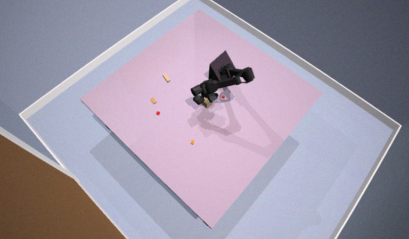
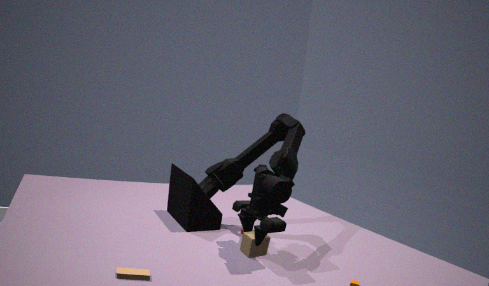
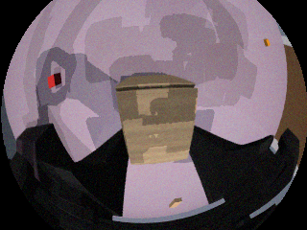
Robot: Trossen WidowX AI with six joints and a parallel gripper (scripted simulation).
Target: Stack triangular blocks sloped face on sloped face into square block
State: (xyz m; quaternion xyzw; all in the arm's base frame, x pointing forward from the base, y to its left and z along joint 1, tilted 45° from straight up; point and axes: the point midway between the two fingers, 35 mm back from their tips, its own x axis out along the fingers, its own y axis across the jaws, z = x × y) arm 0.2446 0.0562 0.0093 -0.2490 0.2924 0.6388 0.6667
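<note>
Now: gripper tip 10 mm to the left of the block and 10 mm below it. The rest, counted from my gripper tip: orange cube 290 mm ahead, 150 mm to the left, 40 mm below.
</note>
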